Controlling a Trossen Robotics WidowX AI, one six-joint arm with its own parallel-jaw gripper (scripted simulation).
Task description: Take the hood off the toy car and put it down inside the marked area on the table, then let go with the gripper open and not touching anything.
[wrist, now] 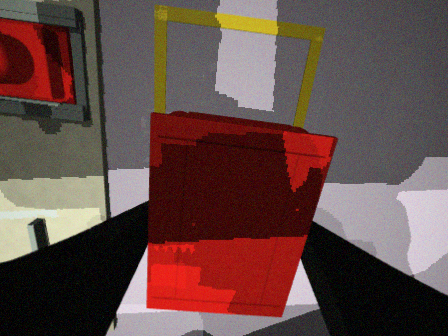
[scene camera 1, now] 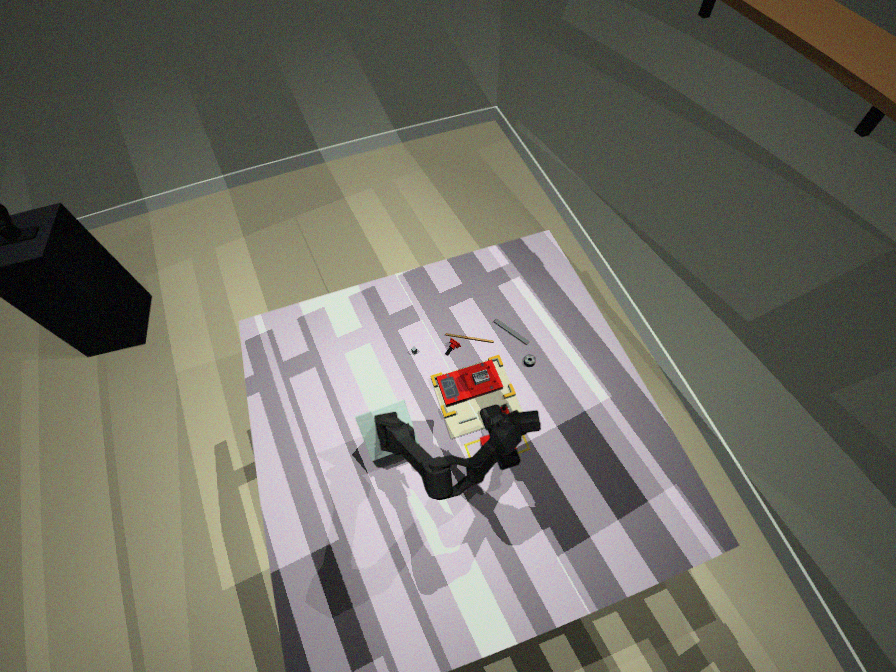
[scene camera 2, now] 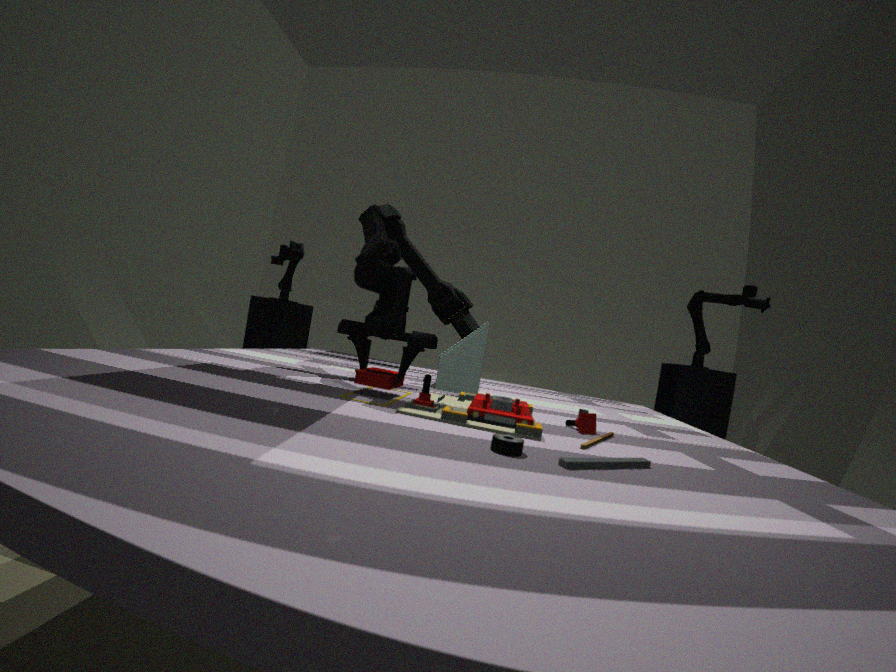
My gripper (scene camera 2: 380,378) holds a red hood (scene camera 2: 378,378). Also in view: a red toy car (scene camera 1: 458,386), a grey bar (scene camera 2: 578,463) and a cream base plate (scene camera 1: 463,418).
The red hood shows as well in the wrist view (wrist: 230,208). The red toy car also shows in scene camera 2 (scene camera 2: 480,410). My gripper also shows in the wrist view (wrist: 227,217). The wrist view does not show the red toy car: it is out of frame. The wrist view does not show the grey bar: it is out of frame.
